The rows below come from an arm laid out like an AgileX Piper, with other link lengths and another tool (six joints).
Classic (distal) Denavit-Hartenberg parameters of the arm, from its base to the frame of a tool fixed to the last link. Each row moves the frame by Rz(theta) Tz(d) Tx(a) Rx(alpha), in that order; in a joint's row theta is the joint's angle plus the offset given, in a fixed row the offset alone. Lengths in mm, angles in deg.
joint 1: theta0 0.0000; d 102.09; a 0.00; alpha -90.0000
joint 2: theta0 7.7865; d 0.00; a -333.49; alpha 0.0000
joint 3: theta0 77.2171; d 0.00; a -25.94; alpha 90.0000
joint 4: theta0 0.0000; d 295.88; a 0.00; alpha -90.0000
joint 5: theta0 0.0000; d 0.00; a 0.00; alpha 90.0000
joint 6: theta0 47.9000; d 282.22; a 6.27; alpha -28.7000
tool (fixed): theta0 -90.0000; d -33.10; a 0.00; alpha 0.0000
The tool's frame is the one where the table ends.
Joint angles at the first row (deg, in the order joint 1, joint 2, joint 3, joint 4, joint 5, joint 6):
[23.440, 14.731, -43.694, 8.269, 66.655, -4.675]
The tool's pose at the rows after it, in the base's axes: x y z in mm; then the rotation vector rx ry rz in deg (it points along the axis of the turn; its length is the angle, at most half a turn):
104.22 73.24 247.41 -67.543 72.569 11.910
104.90 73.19 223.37 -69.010 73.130 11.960
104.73 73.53 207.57 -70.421 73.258 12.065
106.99 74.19 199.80 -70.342 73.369 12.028
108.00 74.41 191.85 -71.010 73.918 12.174
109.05 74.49 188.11 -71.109 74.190 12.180
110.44 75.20 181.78 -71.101 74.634 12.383
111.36 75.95 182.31 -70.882 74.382 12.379
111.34 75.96 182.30 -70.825 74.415 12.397
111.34 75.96 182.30 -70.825 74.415 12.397
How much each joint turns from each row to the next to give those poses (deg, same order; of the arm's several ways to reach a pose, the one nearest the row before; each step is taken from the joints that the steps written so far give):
[0.002, -3.398, 4.432, -0.056, -1.555, -2.900]
[-0.001, -1.841, 4.127, 0.063, -1.022, -1.225]
[0.002, -1.193, 2.640, 0.210, -0.537, -1.282]
[-0.004, -0.500, 1.616, 0.002, -1.074, -0.057]
[0.005, 0.004, 1.159, -0.004, -0.322, -0.416]
[-0.009, 0.001, 0.630, -0.054, -0.358, -0.034]
[0.003, -0.049, 1.095, 0.064, -0.635, 0.055]
[0.003, -0.010, 0.127, 0.110, -0.429, 0.004]
[-0.002, -0.002, 0.000, 0.002, 0.003, 0.058]
[0.000, 0.000, 0.000, 0.000, 0.000, 0.000]

